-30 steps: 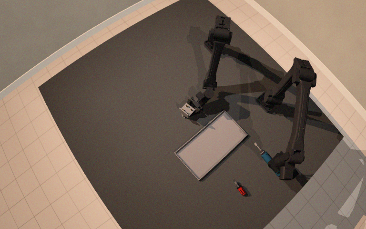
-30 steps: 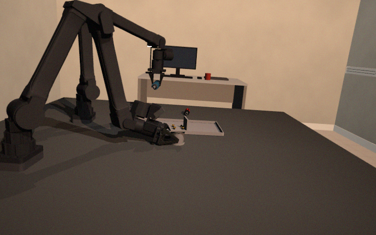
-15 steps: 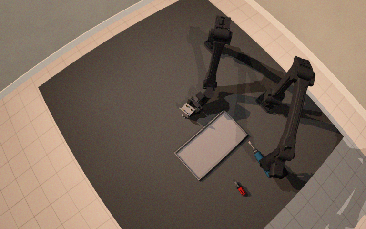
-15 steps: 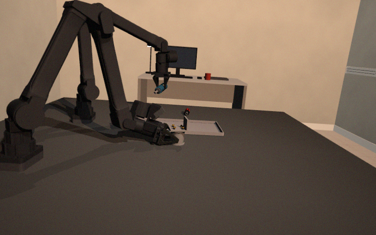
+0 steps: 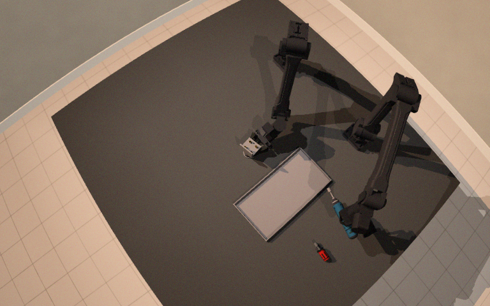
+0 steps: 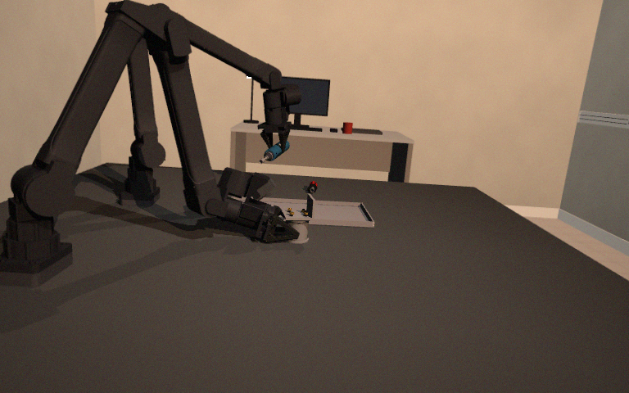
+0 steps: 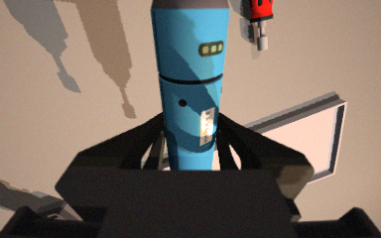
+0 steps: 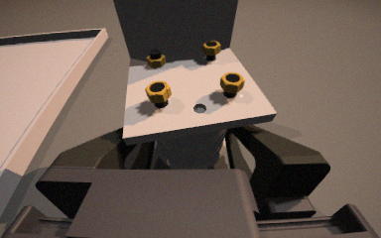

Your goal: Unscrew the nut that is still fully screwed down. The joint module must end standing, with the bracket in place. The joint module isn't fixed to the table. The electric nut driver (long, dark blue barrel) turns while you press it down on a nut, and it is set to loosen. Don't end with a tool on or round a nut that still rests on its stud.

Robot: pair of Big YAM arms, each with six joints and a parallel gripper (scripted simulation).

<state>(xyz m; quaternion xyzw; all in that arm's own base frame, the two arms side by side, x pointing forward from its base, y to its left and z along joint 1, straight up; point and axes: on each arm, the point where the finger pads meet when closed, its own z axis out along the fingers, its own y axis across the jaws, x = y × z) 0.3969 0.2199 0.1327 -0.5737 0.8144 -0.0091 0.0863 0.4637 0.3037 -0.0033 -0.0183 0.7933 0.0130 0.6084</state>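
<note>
The joint module lies 1 cm above my right hand. From my right hand the other things lie so: shallow grey tray (25 cm to the left, 2 cm below); nut (2 cm ahead, 2 cm to the left, 5 cm above); grey bracket (5 cm above).
</note>
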